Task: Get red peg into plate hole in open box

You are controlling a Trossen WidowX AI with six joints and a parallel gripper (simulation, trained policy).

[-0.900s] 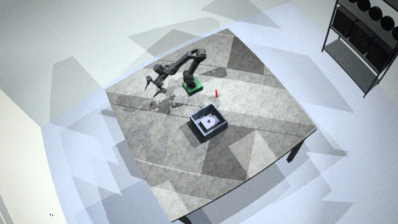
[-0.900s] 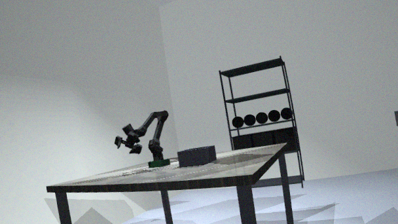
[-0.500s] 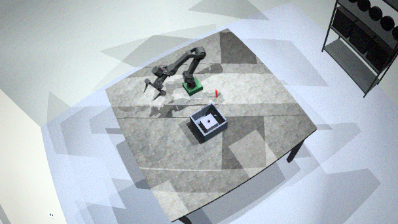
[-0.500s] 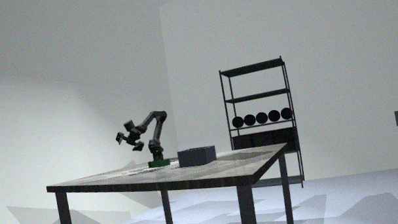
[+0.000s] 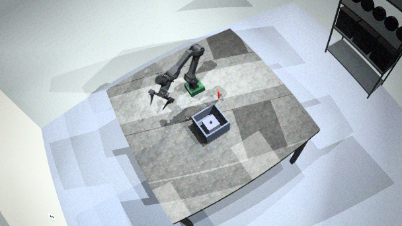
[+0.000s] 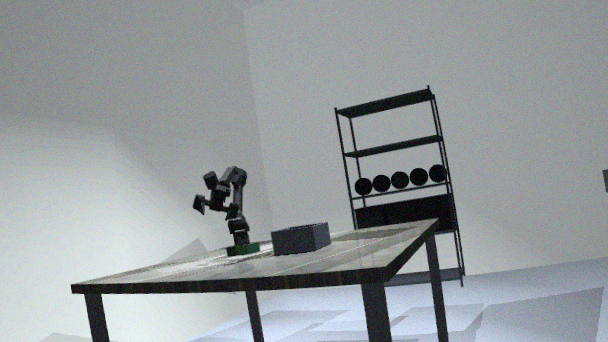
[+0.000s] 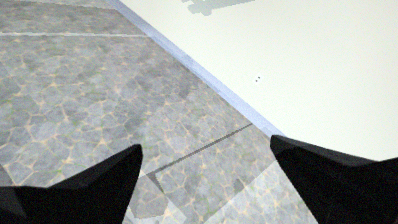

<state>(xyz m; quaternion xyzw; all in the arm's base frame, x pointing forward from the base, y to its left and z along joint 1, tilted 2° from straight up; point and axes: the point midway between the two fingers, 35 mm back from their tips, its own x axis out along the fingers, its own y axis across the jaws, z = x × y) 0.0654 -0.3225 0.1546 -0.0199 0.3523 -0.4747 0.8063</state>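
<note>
Now: the red peg 110 mm ahead of my gripper tip, 440 mm to the left of it and 150 mm below it. Also, from my gripper tip: white plate: 260 mm ahead, 250 mm to the left, 150 mm below; blue-grey box: 260 mm ahead, 250 mm to the left, 170 mm below.
</note>
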